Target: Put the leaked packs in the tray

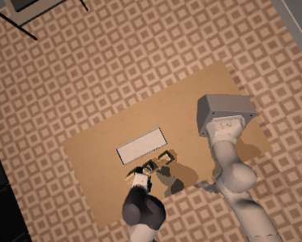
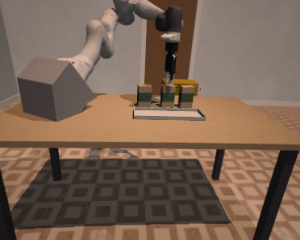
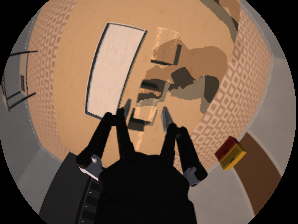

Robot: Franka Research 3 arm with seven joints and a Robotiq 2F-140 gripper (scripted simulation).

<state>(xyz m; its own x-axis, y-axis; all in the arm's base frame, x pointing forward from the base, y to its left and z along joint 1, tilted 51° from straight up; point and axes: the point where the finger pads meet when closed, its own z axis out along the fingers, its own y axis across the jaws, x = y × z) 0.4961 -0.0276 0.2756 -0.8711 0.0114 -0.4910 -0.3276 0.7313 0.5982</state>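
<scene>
The white tray is 170 mm below my hand, 160 mm to the right of it and 20 mm ahead of it.
</scene>
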